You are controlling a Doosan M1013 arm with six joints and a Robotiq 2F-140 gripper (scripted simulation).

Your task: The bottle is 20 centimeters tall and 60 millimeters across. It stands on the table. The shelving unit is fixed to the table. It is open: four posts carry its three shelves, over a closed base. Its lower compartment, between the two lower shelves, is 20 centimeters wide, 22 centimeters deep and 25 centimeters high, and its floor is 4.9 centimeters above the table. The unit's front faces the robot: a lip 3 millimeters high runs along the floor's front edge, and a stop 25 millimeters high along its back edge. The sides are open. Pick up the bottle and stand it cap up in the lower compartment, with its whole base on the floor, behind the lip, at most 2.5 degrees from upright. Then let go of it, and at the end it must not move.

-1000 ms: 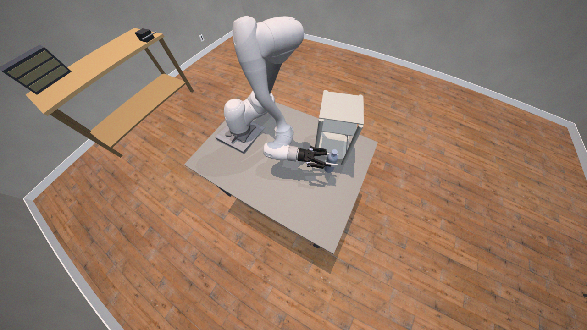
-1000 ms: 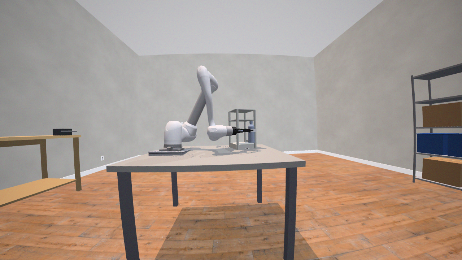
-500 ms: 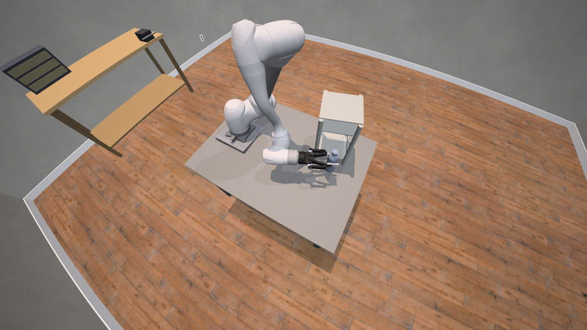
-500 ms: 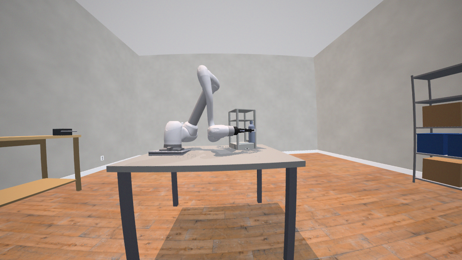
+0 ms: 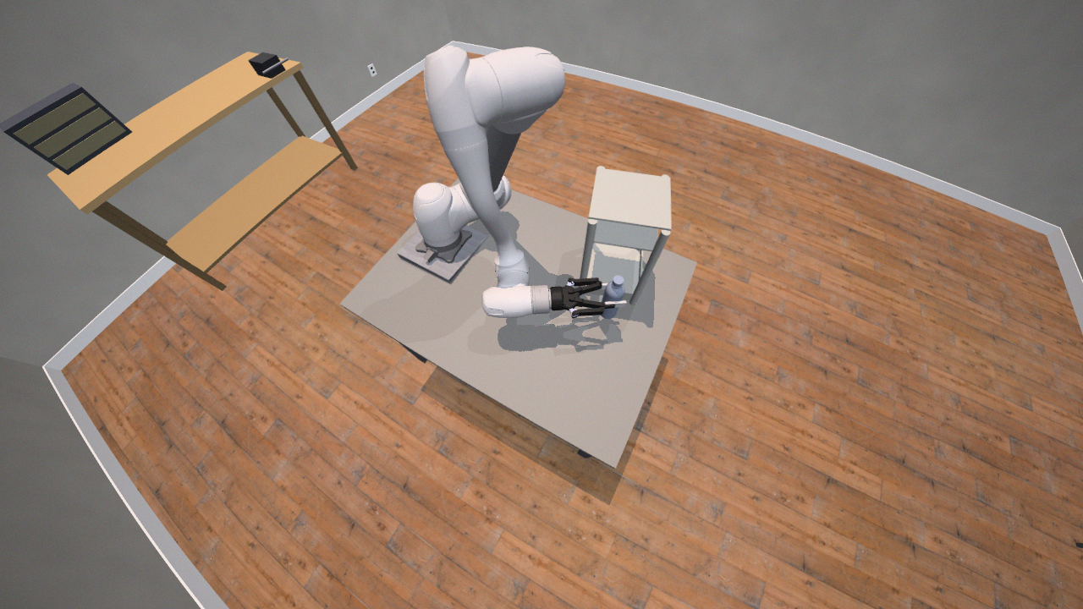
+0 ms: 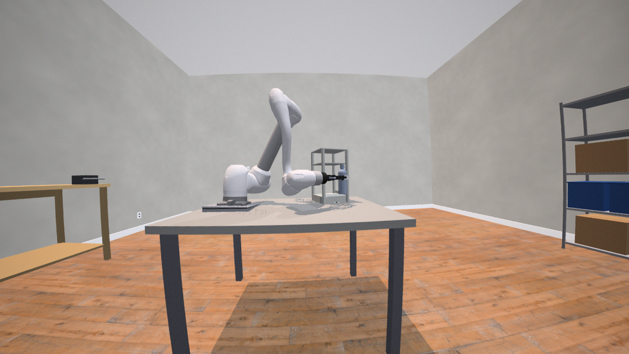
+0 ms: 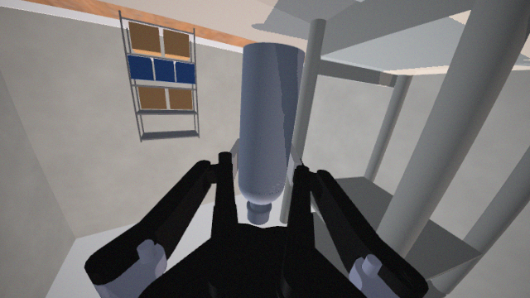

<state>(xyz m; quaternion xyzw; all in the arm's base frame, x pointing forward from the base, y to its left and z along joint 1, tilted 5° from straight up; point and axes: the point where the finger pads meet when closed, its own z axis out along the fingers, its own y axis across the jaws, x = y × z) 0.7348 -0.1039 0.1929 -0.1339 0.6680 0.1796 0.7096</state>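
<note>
My hand is 20 cm to the right of the shelving unit, 4 cm past it and 1 cm below it.
</note>
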